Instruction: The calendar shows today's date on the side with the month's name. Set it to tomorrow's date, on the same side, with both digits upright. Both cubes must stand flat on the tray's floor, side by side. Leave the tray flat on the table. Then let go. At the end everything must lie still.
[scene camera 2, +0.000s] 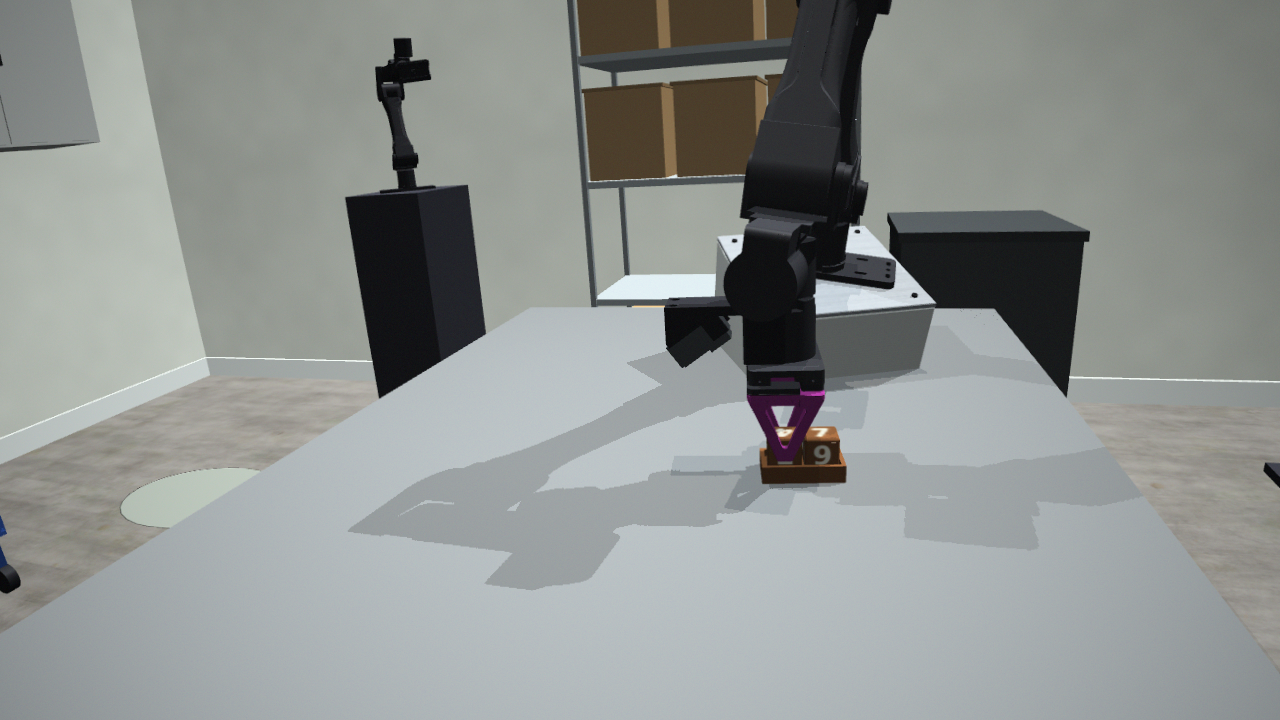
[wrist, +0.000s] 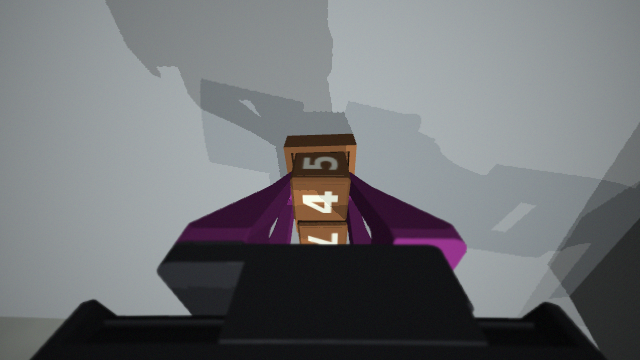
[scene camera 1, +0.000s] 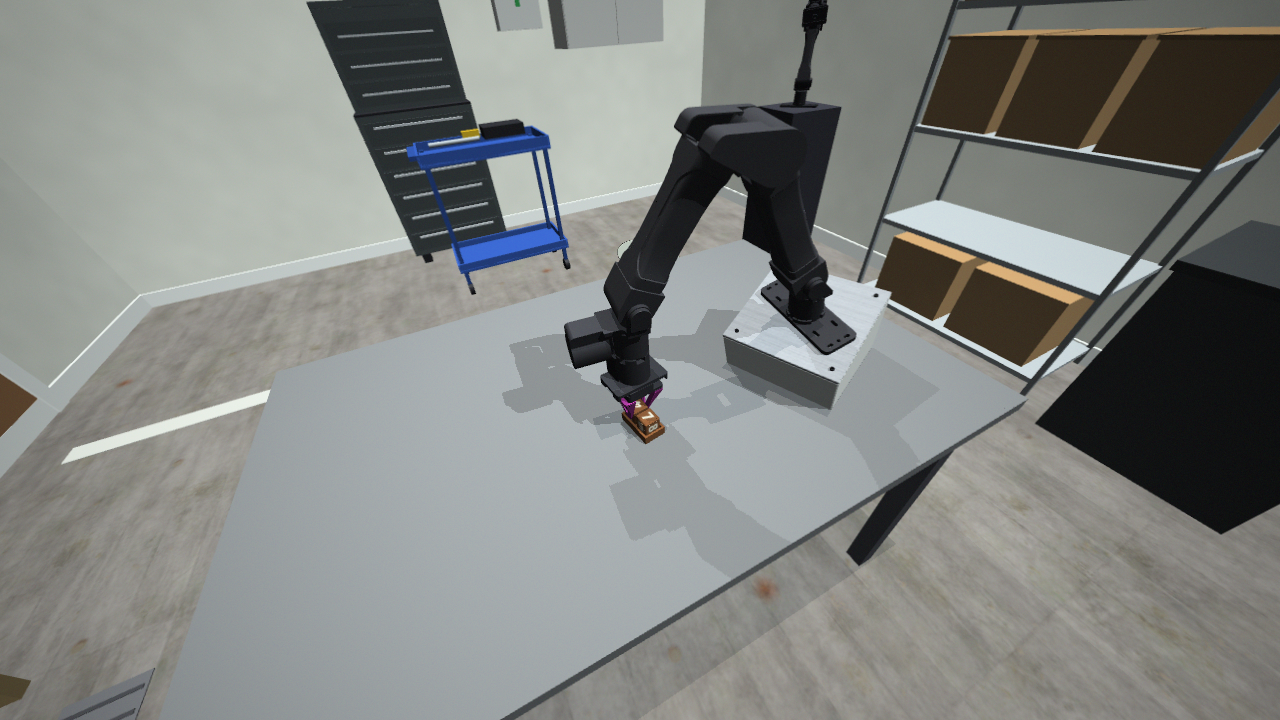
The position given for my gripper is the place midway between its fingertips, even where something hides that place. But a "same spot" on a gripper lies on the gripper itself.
My gripper shows in scene camera 2, in the wrist view and in scene camera 1 (637,413). One and the same spot on my gripper: (scene camera 2: 783,391) is (wrist: 191,314).
